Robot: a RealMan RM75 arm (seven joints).
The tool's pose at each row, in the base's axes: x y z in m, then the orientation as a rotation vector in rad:
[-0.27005 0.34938 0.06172 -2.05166 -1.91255 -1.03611]
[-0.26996 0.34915 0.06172 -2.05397 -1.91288 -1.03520]
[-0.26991 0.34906 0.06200 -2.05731 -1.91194 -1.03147]
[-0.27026 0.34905 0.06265 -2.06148 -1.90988 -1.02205]
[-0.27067 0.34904 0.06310 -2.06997 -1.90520 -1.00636]
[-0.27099 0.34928 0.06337 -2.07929 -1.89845 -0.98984]
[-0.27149 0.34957 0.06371 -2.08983 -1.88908 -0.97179]
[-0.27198 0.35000 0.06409 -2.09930 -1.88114 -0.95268]
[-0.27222 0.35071 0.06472 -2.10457 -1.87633 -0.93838]
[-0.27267 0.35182 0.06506 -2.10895 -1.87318 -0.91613]
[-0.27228 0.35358 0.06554 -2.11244 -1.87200 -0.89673]
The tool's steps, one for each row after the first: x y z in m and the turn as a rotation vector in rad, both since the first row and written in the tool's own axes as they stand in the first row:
[-0.00019 0.00012 -0.00009 -0.00062 -0.00186 0.00039]
[-0.00011 0.00028 -0.00033 0.00032 -0.00453 0.00229]
[0.00027 0.00018 -0.00096 0.00473 -0.00867 0.00604]
[0.00054 -0.00005 -0.00145 0.01150 -0.01608 0.01339]
[0.00091 -0.00030 -0.00165 0.01870 -0.02343 0.02239]
[0.00136 -0.00069 -0.00193 0.02667 -0.03094 0.03361]
[0.00196 -0.00109 -0.00217 0.03550 -0.03879 0.04380]
[0.00291 -0.00123 -0.00234 0.04278 -0.04404 0.05031]
[0.00404 -0.00172 -0.00216 0.05522 -0.05169 0.05676]
[0.00574 -0.00151 -0.00142 0.06588 -0.05891 0.06124]

